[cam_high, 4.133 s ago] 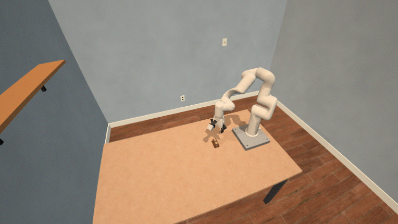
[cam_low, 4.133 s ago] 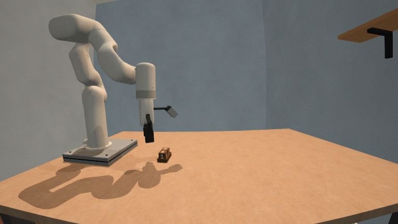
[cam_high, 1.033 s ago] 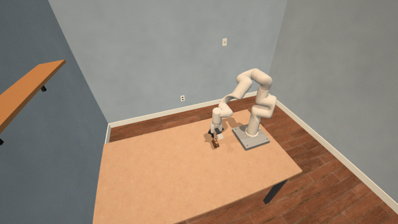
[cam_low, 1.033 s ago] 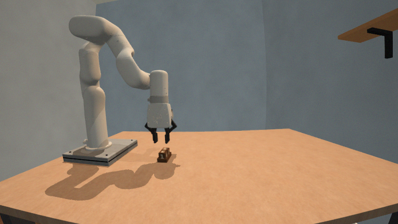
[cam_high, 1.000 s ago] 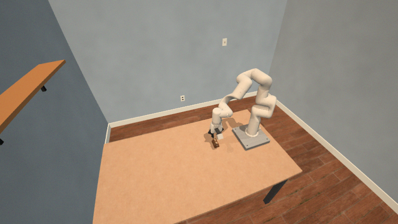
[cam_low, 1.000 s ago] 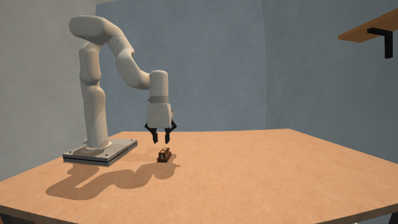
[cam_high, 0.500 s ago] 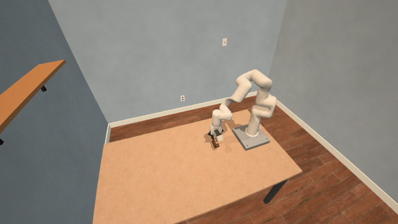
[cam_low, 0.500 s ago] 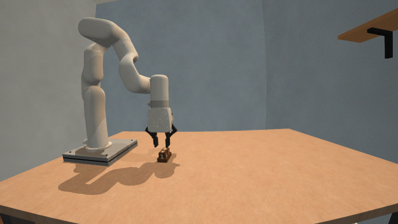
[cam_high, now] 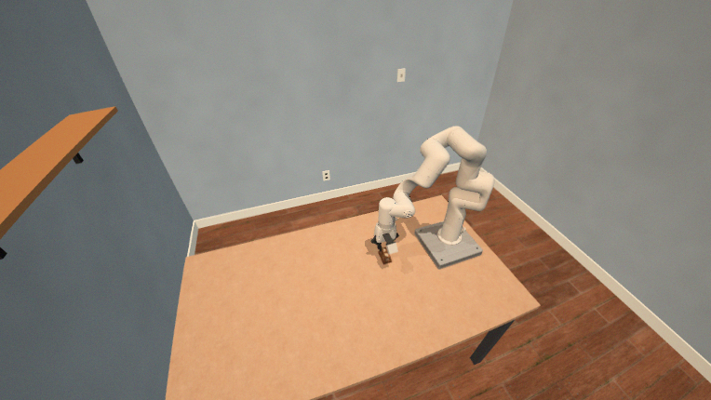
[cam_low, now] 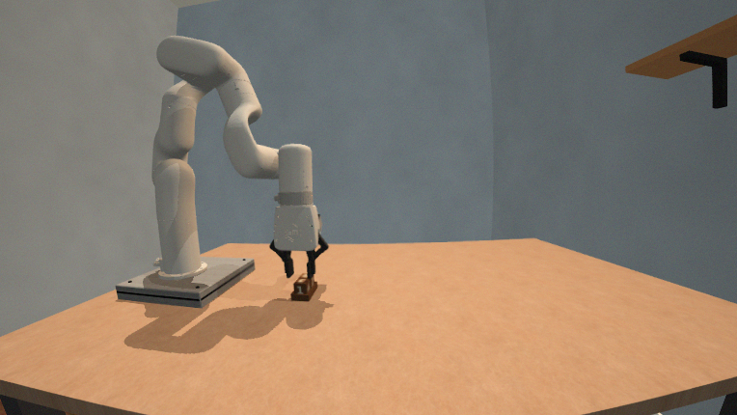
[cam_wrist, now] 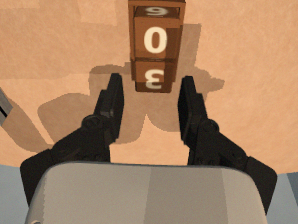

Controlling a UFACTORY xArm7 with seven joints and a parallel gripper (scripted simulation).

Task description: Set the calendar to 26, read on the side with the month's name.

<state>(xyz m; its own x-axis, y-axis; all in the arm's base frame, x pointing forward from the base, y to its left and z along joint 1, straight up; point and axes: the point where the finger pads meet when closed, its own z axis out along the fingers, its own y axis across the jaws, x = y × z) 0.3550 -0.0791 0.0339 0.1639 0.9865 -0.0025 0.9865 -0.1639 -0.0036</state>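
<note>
Right now the brown cube is 10 mm ahead of my hand, 30 mm to the left of it and 50 mm below it. From my hand the other things lie so: brown tray 20 mm to the left, 60 mm below.
</note>
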